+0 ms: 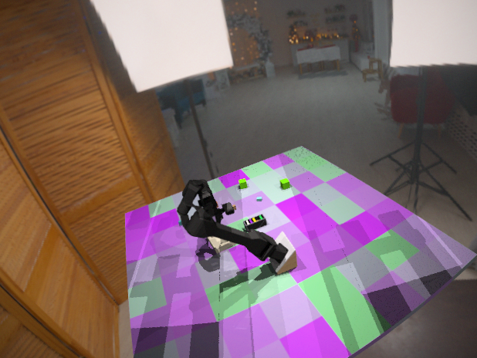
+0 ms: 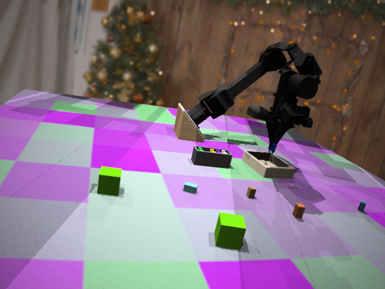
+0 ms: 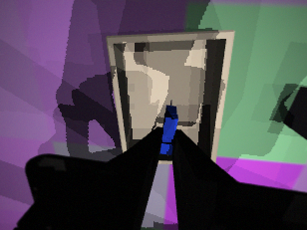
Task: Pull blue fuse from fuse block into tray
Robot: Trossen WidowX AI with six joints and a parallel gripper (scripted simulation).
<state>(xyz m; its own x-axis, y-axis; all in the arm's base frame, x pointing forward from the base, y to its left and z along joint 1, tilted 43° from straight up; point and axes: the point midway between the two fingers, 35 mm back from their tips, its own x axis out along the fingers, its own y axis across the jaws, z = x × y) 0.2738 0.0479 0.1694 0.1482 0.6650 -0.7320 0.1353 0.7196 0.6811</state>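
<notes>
Right now my gripper tip is 1 cm above the blue fuse. The rest, counted from my gripper tip: tray 7 cm below.
</notes>
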